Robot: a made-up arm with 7 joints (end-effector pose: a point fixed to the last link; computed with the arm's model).
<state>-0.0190 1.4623 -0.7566 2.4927 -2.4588 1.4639 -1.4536</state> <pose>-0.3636 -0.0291 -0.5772 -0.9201 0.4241 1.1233</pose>
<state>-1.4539 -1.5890 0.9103 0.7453 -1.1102 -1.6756 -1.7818</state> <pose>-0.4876 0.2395 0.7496 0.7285 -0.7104 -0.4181</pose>
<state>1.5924 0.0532 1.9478 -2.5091 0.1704 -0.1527 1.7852</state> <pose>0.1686 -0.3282 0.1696 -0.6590 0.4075 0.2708</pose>
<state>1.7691 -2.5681 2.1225 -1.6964 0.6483 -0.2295 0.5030</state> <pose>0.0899 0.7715 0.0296 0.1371 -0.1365 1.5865</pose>
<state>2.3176 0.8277 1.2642 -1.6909 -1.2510 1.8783 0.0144</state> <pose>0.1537 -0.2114 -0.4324 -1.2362 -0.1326 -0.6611</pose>
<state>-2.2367 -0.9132 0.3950 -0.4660 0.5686 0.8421 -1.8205</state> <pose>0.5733 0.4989 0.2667 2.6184 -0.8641 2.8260</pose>
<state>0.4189 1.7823 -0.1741 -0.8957 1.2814 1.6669 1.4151</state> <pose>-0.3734 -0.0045 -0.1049 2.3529 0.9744 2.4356</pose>
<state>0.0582 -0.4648 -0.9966 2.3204 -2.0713 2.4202 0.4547</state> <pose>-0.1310 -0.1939 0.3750 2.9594 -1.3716 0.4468</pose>
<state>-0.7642 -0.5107 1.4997 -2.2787 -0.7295 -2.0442 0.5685</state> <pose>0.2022 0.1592 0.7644 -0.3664 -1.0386 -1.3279</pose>
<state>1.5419 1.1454 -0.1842 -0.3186 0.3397 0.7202 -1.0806</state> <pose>-0.5434 -0.7789 0.0586 2.4566 1.0028 -1.3701</pose>
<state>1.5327 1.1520 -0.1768 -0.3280 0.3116 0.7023 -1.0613</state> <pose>-0.5532 -0.7780 0.0807 2.3749 0.9837 -1.4517</pose>
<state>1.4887 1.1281 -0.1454 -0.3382 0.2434 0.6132 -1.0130</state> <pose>-0.5149 -0.8180 0.1556 2.1668 0.9017 -1.5572</pose>
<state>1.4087 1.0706 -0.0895 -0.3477 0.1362 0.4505 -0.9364</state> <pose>-0.3992 -0.8821 0.2786 1.8880 0.7477 -1.6100</pose>
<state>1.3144 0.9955 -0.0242 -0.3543 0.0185 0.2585 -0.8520</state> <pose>-0.2168 -0.9226 0.3975 1.6188 0.5800 -1.5723</pose>
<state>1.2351 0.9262 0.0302 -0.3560 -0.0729 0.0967 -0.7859</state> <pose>-0.0364 -0.9238 0.4643 1.4087 0.4680 -1.4893</pose>
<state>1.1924 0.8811 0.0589 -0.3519 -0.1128 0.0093 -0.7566</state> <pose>0.0740 -0.9112 0.4831 1.2991 0.4288 -1.4212</pose>
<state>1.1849 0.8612 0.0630 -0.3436 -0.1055 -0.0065 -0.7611</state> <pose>0.1098 -0.9065 0.4816 1.2858 0.4358 -1.3859</pose>
